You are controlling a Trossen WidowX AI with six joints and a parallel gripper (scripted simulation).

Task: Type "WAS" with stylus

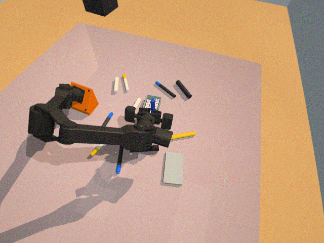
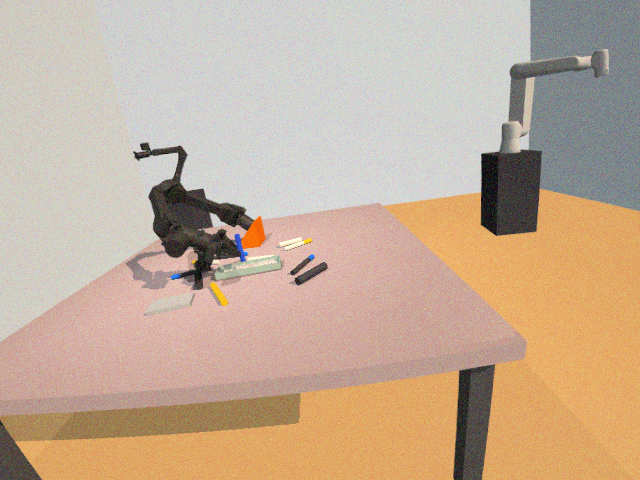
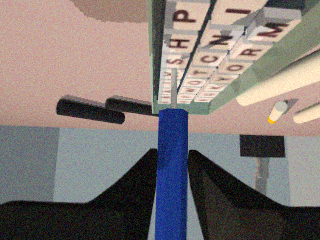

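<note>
Right now my gripper tip is 10 mm above the blue stylus. From my gripper tip the other things lie so: yellow pen: 150 mm ahead, 30 mm to the right, 70 mm below; then grey block: 180 mm ahead, 170 mm to the right, 70 mm below.
</note>
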